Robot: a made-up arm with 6 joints.
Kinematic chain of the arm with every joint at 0, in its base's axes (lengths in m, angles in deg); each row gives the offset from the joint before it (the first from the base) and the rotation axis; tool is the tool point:
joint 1: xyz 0 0 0.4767 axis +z
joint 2: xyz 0.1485 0 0 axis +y
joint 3: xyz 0 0 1.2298 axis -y
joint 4: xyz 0 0 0.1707 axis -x
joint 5: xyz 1.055 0 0 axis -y
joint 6: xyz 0.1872 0 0 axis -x
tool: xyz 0 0 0
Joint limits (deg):
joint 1: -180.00..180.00
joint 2: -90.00..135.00
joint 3: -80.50..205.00
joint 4: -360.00..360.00
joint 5: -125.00..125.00
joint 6: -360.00..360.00
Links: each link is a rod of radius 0.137 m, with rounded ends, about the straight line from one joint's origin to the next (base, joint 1, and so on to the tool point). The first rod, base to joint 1, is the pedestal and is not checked.
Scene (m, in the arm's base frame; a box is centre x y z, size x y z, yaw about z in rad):
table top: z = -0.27
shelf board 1: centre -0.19 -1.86 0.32 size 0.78 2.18 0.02 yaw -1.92
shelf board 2: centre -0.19 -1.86 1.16 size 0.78 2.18 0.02 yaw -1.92
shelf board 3: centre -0.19 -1.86 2 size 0.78 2.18 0.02 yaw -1.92
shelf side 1: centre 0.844 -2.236 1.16 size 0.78 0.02 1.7 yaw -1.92
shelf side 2: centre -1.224 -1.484 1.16 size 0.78 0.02 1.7 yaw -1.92
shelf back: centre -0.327 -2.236 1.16 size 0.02 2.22 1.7 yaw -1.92
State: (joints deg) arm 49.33 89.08 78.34 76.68 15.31 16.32
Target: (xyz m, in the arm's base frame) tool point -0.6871 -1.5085 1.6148
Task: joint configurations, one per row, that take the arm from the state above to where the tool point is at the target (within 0.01 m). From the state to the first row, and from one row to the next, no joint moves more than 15 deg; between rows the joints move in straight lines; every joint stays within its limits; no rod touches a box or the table.
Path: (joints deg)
1: 51.73 76.88 92.73 76.10 15.96 16.32
2: 54.12 64.68 107.11 75.52 16.62 16.32
3: 56.52 52.49 121.50 74.93 17.27 16.32
4: 58.91 40.29 135.88 74.35 17.93 16.32
5: 61.31 28.09 150.27 73.77 18.58 16.32
6: 63.71 15.89 164.65 73.19 19.24 16.32
7: 66.10 3.70 179.04 72.60 19.89 16.32
8: 66.46 -6.51 166.91 73.05 18.48 16.32
9: 66.83 -16.73 154.78 73.49 17.06 16.32
10: 67.19 -26.94 142.65 73.93 15.64 16.32

